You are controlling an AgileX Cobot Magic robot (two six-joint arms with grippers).
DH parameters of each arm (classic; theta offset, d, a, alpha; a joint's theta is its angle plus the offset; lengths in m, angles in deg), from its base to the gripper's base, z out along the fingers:
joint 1: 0 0.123 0 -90
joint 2: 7.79 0 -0.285 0
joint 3: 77.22 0 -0.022 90
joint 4: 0 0.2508 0 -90
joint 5: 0 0 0.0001 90
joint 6: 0 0.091 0 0
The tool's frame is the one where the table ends.
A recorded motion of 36 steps. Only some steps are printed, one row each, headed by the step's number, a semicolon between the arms.
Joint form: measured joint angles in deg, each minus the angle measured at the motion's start. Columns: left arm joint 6, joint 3, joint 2, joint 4, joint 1, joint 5; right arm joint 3, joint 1, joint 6, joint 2, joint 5, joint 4.
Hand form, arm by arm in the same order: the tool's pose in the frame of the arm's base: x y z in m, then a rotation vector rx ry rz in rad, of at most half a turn. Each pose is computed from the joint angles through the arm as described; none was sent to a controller.
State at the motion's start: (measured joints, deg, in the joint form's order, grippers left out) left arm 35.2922 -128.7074 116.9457 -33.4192 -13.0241 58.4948; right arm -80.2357 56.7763 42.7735 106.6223 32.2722 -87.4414
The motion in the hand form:
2: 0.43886 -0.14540 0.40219 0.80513 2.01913 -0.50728; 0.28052 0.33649 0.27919 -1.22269 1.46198 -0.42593
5: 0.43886 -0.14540 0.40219 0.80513 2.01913 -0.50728; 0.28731 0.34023 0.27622 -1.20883 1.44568 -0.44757
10: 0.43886 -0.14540 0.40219 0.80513 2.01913 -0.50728; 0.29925 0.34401 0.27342 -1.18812 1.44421 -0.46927
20: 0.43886 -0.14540 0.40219 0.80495 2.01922 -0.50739; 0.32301 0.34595 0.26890 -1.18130 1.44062 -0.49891
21: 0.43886 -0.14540 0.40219 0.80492 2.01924 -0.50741; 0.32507 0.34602 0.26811 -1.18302 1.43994 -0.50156
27: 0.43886 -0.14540 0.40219 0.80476 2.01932 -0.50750; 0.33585 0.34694 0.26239 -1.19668 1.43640 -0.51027
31: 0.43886 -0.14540 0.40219 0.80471 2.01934 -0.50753; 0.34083 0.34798 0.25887 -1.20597 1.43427 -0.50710
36: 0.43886 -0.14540 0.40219 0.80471 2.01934 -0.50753; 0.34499 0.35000 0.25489 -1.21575 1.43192 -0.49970
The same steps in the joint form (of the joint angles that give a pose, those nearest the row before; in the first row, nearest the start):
2: 0.00 0.00 0.00 0.00 0.00 0.00; -0.74 -0.13 2.16 1.18 0.45 -3.18
5: 0.00 0.00 0.00 0.00 0.00 0.00; -2.07 -0.50 4.01 2.83 1.09 -5.88
10: 0.00 0.00 0.00 0.00 0.00 0.00; -4.70 -1.42 4.49 5.16 1.59 -6.92
20: -0.01 0.00 0.00 0.00 0.00 0.00; -9.20 -3.84 2.81 8.74 0.56 -7.13
21: -0.01 0.00 0.00 0.00 0.00 0.00; -9.54 -4.06 2.60 9.06 0.41 -7.14
27: -0.02 0.00 0.00 0.00 0.00 0.00; -11.33 -5.19 1.61 10.89 -0.70 -7.24
31: -0.02 0.00 0.00 0.00 0.00 0.00; -12.20 -5.72 1.31 11.84 -1.57 -7.31
36: -0.02 0.00 0.00 0.00 0.00 0.00; -13.09 -6.09 1.17 12.85 -2.48 -7.39

